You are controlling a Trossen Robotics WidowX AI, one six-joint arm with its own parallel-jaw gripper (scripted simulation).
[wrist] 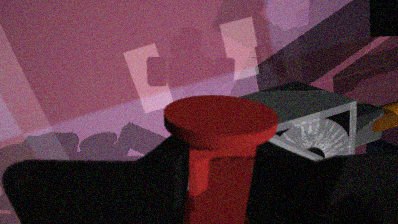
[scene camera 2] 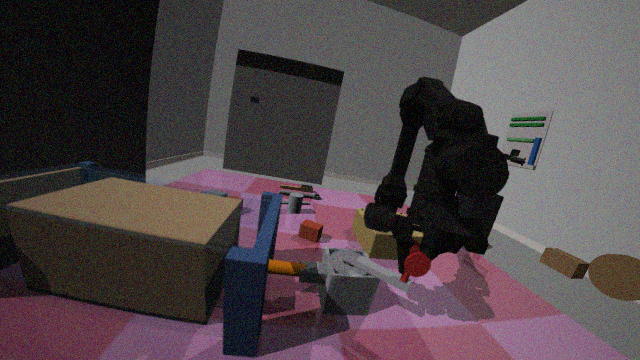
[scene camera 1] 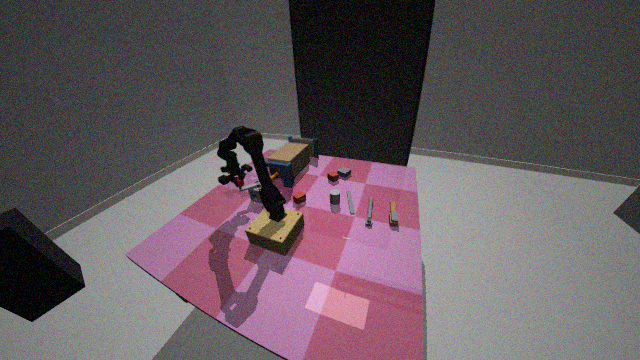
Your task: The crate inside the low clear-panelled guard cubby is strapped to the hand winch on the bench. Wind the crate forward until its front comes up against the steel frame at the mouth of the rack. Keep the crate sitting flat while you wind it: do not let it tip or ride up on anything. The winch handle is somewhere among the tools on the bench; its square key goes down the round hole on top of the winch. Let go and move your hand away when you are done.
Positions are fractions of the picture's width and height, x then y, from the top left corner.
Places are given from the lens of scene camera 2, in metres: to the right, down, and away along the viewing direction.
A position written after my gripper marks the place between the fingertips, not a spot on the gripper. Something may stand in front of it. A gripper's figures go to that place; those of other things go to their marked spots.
my gripper (scene camera 2: 0.64, 0.76): 0.14, 0.16, 0.31
blue steel frame (scene camera 2: 0.41, 0.70): -0.07, 0.09, 0.23
